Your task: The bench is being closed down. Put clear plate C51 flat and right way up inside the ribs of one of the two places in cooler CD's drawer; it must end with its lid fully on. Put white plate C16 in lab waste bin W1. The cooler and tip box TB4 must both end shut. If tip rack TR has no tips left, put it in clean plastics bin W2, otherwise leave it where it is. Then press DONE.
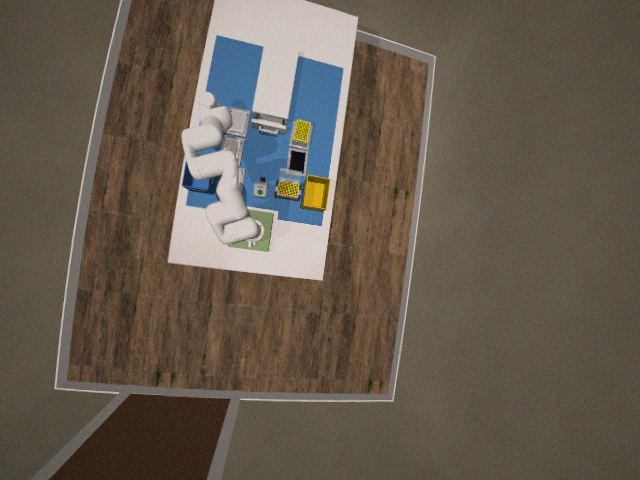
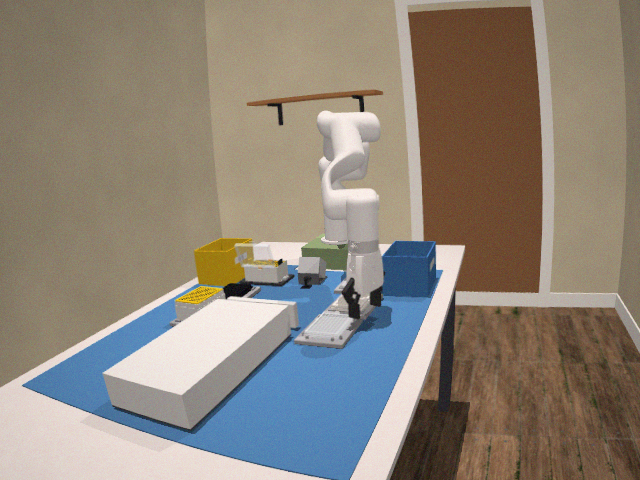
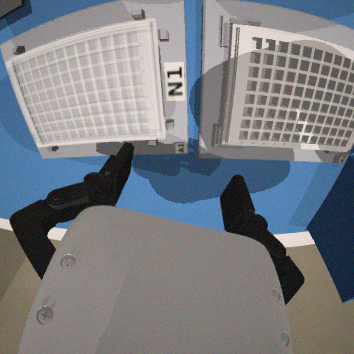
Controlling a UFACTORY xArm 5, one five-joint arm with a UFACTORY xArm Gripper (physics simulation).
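Where they show: gripper, between the fingertips: (image 2: 365,311) (image 3: 180,172); arm's base, origin of its link: (image 2: 338,240).
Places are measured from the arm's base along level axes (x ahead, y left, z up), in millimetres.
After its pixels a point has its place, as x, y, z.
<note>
A clear lidded plate (image 1: 238,121) @(643, 93, -50) (image 2: 328,324) @(655, 98, -46) (image 3: 85,85) @(635, 95, -47) lies flat in nest N1 (image 3: 175,115) @(578, 135, -60). A white plate (image 1: 233,147) @(485, 118, -48) (image 3: 295,90) @(483, 125, -55) lies in the neighbouring nest (image 3: 212,70) @(545, 106, -60). No plate code is readable. My gripper (image 2: 364,307) @(580, 178, -42) (image 3: 180,172) @(580, 178, -42) is open and empty, above the mat-side edge of these nests. Cooler CD (image 1: 273,77) @(890, -107, 12) (image 2: 196,356) @(968, -95, 12) has its drawer (image 1: 268,124) @(613, -82, -1) slightly out; its inside is hidden. A tip box (image 1: 288,189) (image 2: 265,272) @(290, -186, -30) stands with its clear lid up. A yellow-topped rack (image 1: 301,131) @(586, -273, 1) (image 2: 200,295) @(596, -270, -1) stands beside the cooler; its tips cannot be told.
A blue bin (image 1: 197,178) (image 2: 408,268) @(397, 279, 13) (image 3: 335,230) @(398, 287, -29) stands close by the nests; a yellow bin (image 1: 315,193) @(236, -368, -68) (image 2: 219,263) @(313, -337, 7) stands opposite. A third nest is partly hidden by the arm. The green button box (image 1: 260,189) @(227, -41, 2) (image 2: 311,269) @(280, -34, -23) and a black-topped holder (image 1: 297,161) @(422, -254, -45) (image 2: 237,289) @(413, -238, -46) stand between.
</note>
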